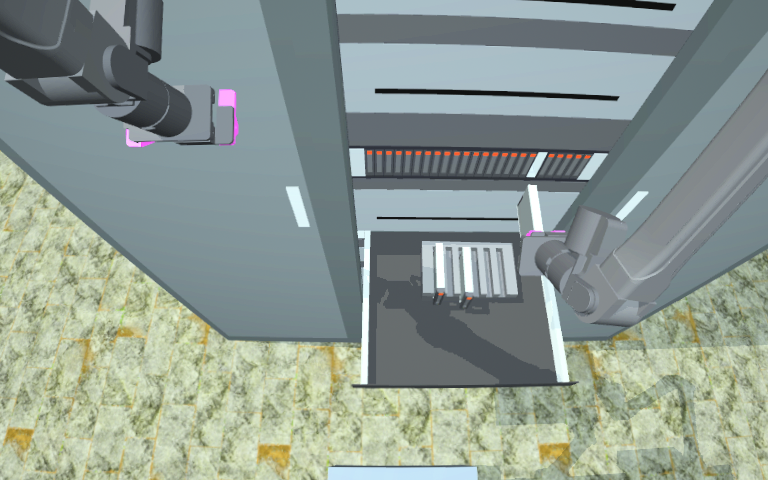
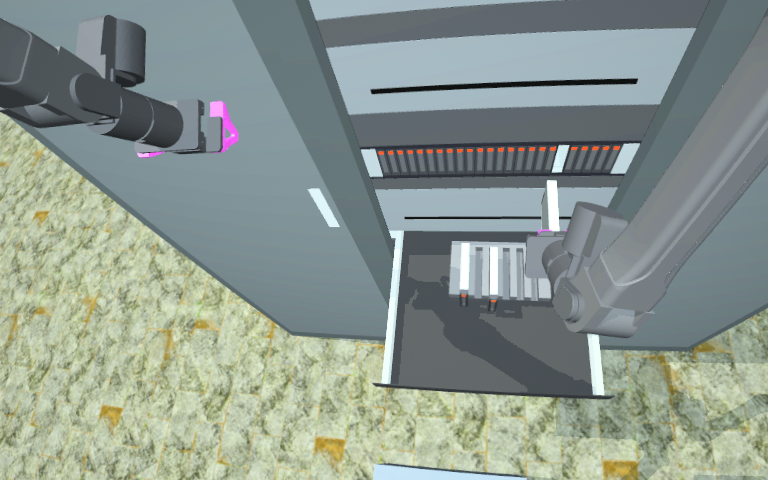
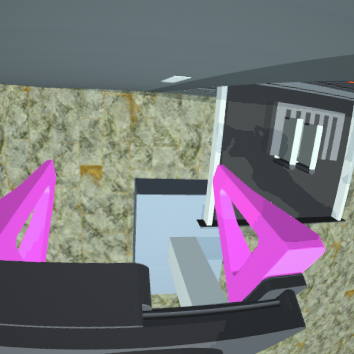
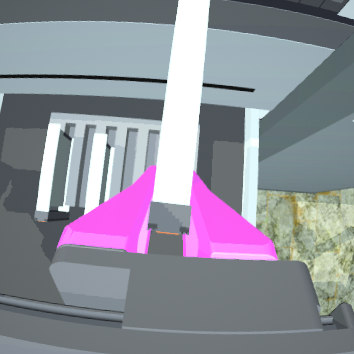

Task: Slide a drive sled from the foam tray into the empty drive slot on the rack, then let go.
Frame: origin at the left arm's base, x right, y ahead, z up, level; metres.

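Seen in the pictures: left gripper, fingertip midpoint: [image 1: 203,129] [image 2: 209,139] [image 3: 136,169]; right gripper, fingertip midpoint: [image 1: 532,237] [image 2: 550,237] [image 4: 170,175].
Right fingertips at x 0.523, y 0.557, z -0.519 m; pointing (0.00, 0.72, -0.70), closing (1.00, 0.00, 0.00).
Observation:
Offsets run from my right fingertips to a thing's top centre. "pt": to the spot under its first point. Level surfaces: height alone.
My right gripper [image 1: 545,232] [image 2: 552,231] [image 4: 170,175] is shut on a white drive sled {dy +0.032, dx +0.002, dz +0.035 m} [image 1: 533,209] [image 2: 551,204] [image 4: 183,110], which points up toward the rack, above and beyond the foam tray's right end. The light grey foam tray {dy +0.041, dx -0.069, dz -0.227 m} [image 1: 427,277] [image 2: 455,274] [image 3: 277,127] holds two other sleds. The rack's drive row {pt dy +0.144, dx -0.142, dz +0.022 m} [image 1: 450,164] [image 2: 467,161] has orange-tipped drives and a pale upright strip {pt dy +0.161, dx +0.036, dz +0.005 m} [image 1: 537,164] [image 2: 559,159] among them; I cannot tell if that is the empty slot. The held sled is below and apart from this row. My left gripper [image 1: 184,127] [image 2: 186,141] [image 3: 136,169] is open and empty.
The foam tray lies in a dark pulled-out drawer with a white left side wall {pt dy -0.070, dx -0.306, dz -0.249 m} [image 1: 365,316] [image 2: 393,316]. Broad grey cabinet panels {pt dy +0.124, dx -0.608, dz -0.343 m} [image 1: 254,254] [image 2: 283,254] flank the rack opening. A pale blue surface {dz -0.987 m} [image 1: 402,472] [image 3: 155,225] shows in front of the drawer.

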